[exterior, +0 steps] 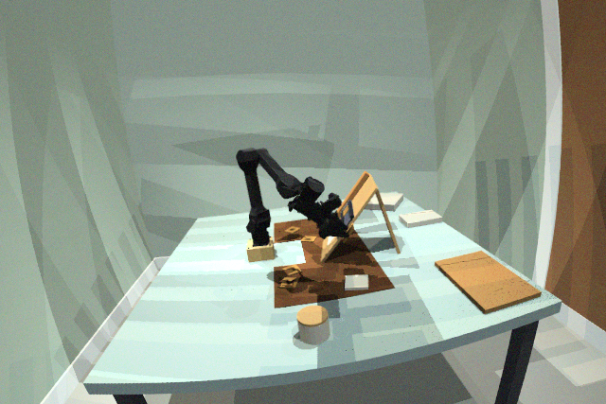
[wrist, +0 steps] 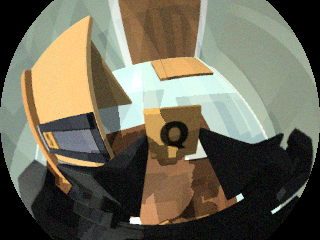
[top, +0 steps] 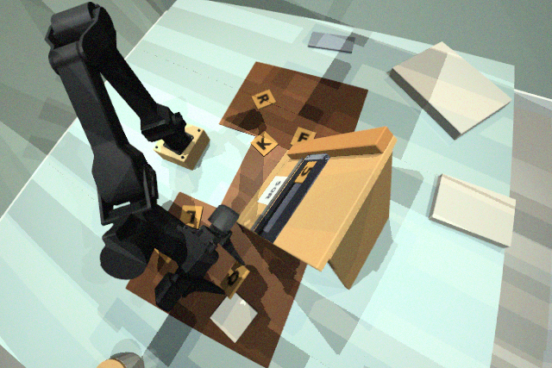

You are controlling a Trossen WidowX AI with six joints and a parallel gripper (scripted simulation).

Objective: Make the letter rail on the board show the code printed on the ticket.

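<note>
Now: gripper tip 250 mm to the right of the s tile and 20 mm short of it. The rest, counted from my gripper tip: q tile right at my gripper tip; l tile 220 mm behind, 150 mm below, 50 mm to the left; white ticket 200 mm to the left, 90 mm below, 50 mm behind.
</note>
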